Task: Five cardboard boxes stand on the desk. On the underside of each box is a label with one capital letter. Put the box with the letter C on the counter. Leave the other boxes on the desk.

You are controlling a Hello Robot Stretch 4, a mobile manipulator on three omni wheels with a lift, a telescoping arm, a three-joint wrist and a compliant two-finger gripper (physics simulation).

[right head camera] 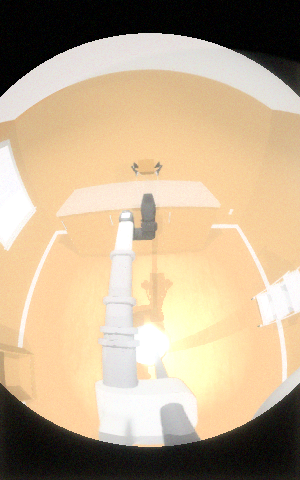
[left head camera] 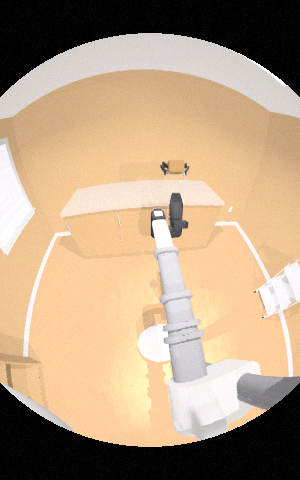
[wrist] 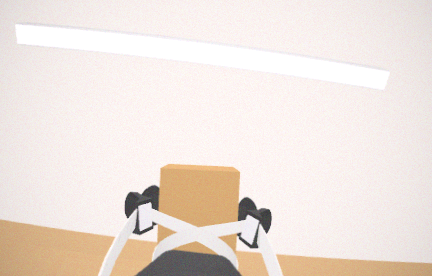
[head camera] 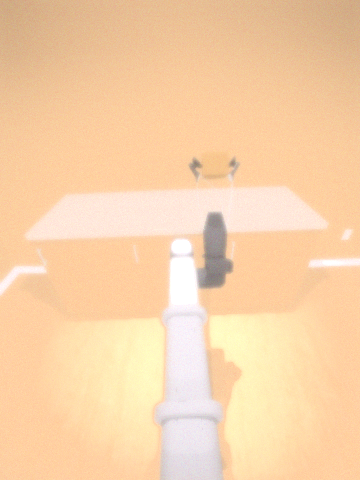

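Pixels of known places: gripper, fingertip midpoint: (right head camera: 146, 160) (left head camera: 174, 161) (wrist: 198, 207) (head camera: 213, 155); robot's base, link origin: (right head camera: 145, 343) (left head camera: 157, 341).
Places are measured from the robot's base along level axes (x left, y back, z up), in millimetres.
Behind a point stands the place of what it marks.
Observation:
My gripper (head camera: 215, 166) @[y -640, x -89, z 1397 mm] (left head camera: 175, 167) @[y -640, x -89, z 1397 mm] (right head camera: 146, 167) @[y -640, x -89, z 1397 mm] (wrist: 198, 207) @[y -640, x -89, z 1397 mm] is shut on a plain brown cardboard box (head camera: 215, 161) @[y -595, x -86, z 1395 mm] (left head camera: 176, 165) @[y -593, x -86, z 1390 mm] (right head camera: 146, 164) @[y -594, x -89, z 1393 mm] (wrist: 200, 192) @[y -598, x -88, z 1361 mm], one finger on each side. The box is in the air and appears beyond the back edge of the counter top in the head views; its height above the top is hard to tell. No label or letter shows on its visible faces. The counter (head camera: 125, 215) @[y -1321, x 350, z 883 mm] (left head camera: 115, 197) @[y -1296, x 301, z 883 mm] (right head camera: 100, 197) @[y -1334, x 402, z 883 mm] has a pale top and wooden front and stands ahead. The other boxes cannot be made out.
The arm (head camera: 187, 350) @[y -253, x -2, z 1225 mm] (left head camera: 175, 280) @[y -221, x -4, z 1225 mm] (right head camera: 120, 280) @[y -232, x -5, z 1225 mm] reaches over the floor towards the counter. A wooden wall is behind the counter. A white cart stands at the right, and part of a wooden piece of furniture shows at the lower left. A ceiling lamp (wrist: 200, 52) @[y -578, x -38, z 2050 mm] shows in the wrist view.

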